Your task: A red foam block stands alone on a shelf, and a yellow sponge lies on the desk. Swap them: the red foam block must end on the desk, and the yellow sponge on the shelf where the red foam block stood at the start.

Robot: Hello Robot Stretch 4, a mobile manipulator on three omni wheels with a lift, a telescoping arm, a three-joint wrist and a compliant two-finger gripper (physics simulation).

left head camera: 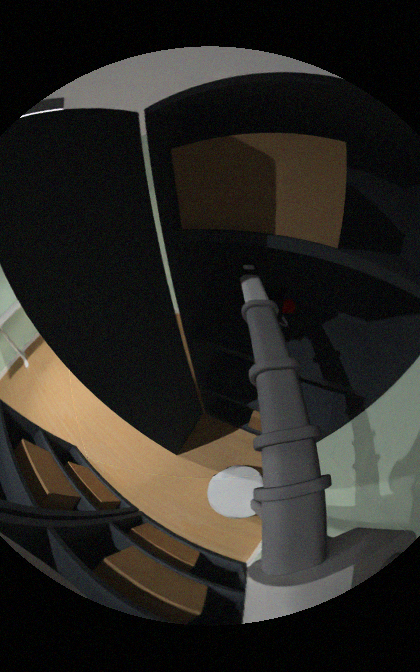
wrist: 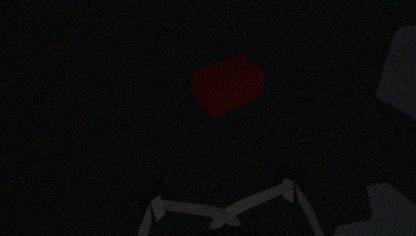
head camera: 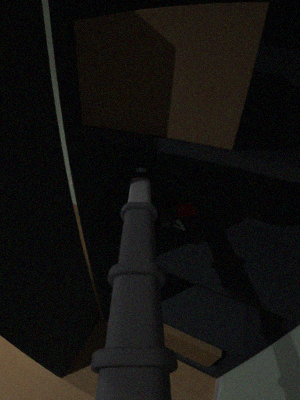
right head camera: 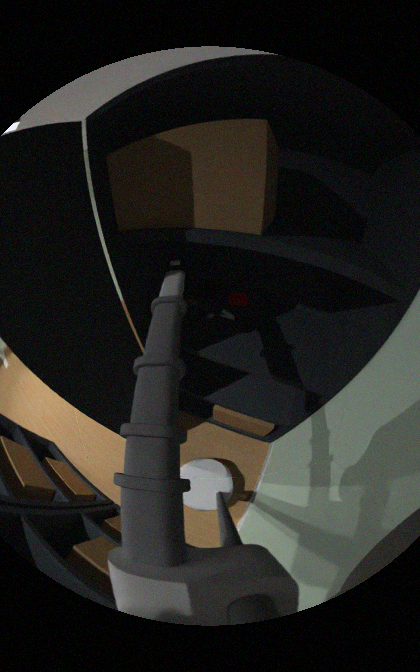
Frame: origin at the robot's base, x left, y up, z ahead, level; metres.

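Where they show: gripper, between the fingertips: [wrist: 221, 184] [head camera: 172, 227].
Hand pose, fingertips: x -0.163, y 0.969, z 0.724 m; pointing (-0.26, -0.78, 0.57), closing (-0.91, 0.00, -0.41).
Note:
After its pixels a point has its place.
The red foam block [head camera: 186, 209] @(x -0.245, y 1.008, z 0.820 m) [left head camera: 289, 306] [right head camera: 238, 299] [wrist: 227, 86] @(x -0.236, y 1.009, z 0.820 m) sits in the dark compartment below a large brown box. In the wrist view it shows whole, above the fingertips and apart from them. My gripper [head camera: 175, 225] @(x -0.163, y 0.969, z 0.724 m) [right head camera: 220, 314] [wrist: 221, 184] @(x -0.163, y 0.969, z 0.724 m) is open, its fingertips wide apart with nothing between them. In the right head view it is just left of and below the block. The compartment is very dark, so the exact gap to the block is hard to tell. The yellow sponge and the desk cannot be made out.
The brown box [head camera: 210, 75] @(x -0.137, y 1.567, z 0.514 m) [left head camera: 310, 190] [right head camera: 230, 175] stands on the board above the block. A tall dark panel [left head camera: 75, 250] is left of the arm [left head camera: 290, 450] [right head camera: 155, 450]. A white disc [left head camera: 232, 492] [right head camera: 207, 485] and shelves with brown boxes [left head camera: 150, 580] are lower down.

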